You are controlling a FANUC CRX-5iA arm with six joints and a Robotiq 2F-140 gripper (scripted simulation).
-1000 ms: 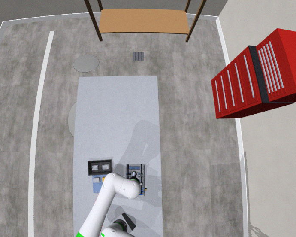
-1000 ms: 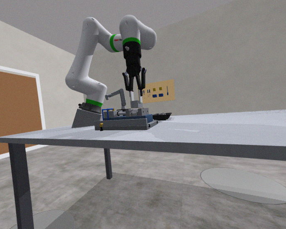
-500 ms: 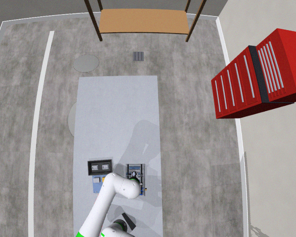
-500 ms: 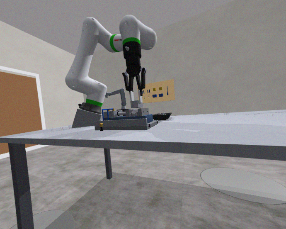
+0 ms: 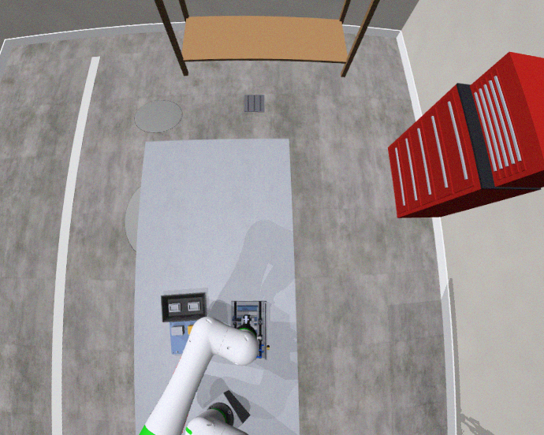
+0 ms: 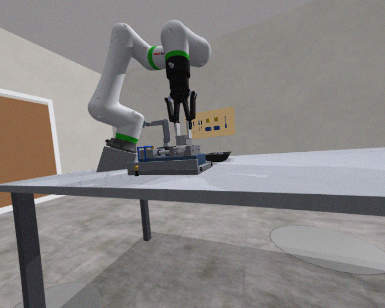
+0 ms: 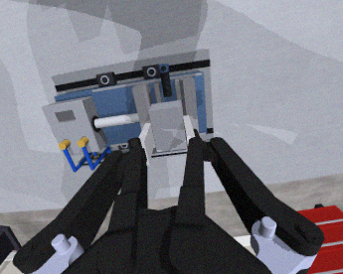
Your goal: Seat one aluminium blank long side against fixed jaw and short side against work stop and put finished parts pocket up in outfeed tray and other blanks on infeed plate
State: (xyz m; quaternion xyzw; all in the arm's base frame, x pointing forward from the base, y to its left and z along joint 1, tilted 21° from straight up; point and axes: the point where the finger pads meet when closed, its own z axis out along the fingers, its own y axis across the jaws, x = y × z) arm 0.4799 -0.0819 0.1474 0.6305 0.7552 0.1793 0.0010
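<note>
My gripper is now 7 cm above the black work stop rod, 5 cm to the right of it and 1 cm past it. The rest, counted from my hand: blue infeed plate (30 cm to the left, 18 cm behind, 15 cm below); then hose-end block (16 cm behind, 8 cm below, 3 cm to the right); then brass blank (27 cm to the left, 13 cm below, 12 cm behind).
</note>
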